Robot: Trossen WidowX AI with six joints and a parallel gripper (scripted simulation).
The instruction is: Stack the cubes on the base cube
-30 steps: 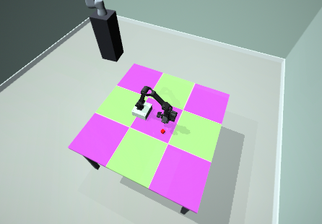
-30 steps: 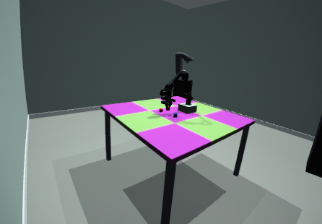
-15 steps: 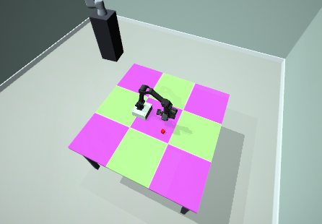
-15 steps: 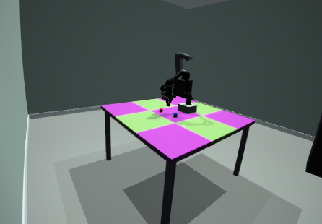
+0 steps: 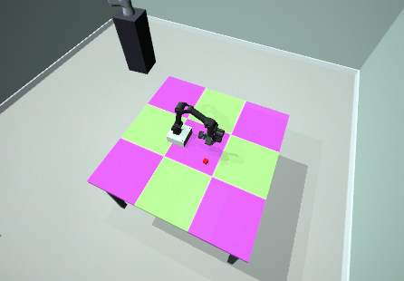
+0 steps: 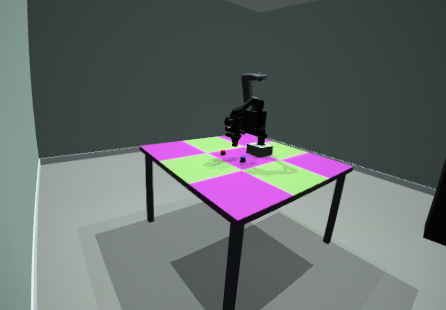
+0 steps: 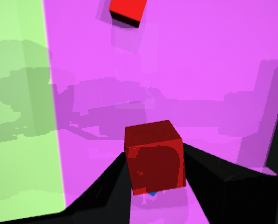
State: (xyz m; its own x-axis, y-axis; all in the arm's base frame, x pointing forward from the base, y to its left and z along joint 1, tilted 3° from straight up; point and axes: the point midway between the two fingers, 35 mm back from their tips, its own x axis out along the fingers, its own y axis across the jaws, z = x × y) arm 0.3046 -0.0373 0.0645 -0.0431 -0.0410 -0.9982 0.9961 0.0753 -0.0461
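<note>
My gripper tip is now 10 cm above the blue cube and 9 cm to the right of it. From my gripper tip the other things lie so: red cube right at my gripper tip.
</note>
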